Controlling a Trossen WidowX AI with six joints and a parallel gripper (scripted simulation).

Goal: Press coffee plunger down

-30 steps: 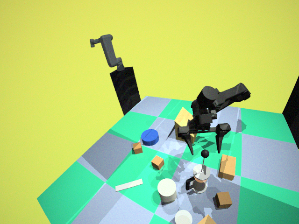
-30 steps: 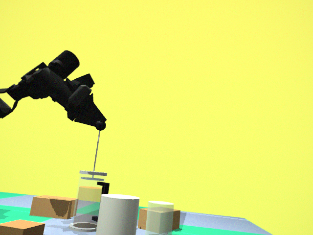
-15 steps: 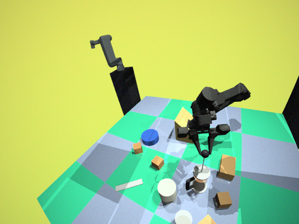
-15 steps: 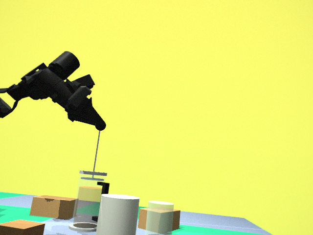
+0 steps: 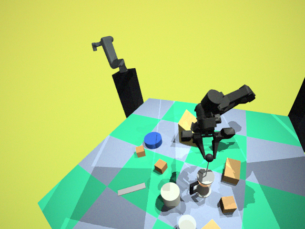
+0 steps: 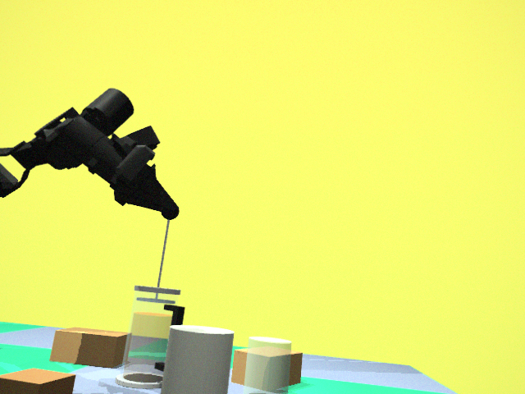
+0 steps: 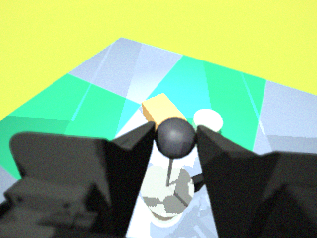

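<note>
Now: gripper tip 10 mm to the left of the coffee press and 130 mm above it. The rest, counted from my gripper tip: blue disc: 240 mm behind, 370 mm to the right, 240 mm below; cream cylinder: 80 mm ahead, 130 mm to the right, 220 mm below; white bar: 100 mm ahead, 340 mm to the right, 260 mm below.
</note>
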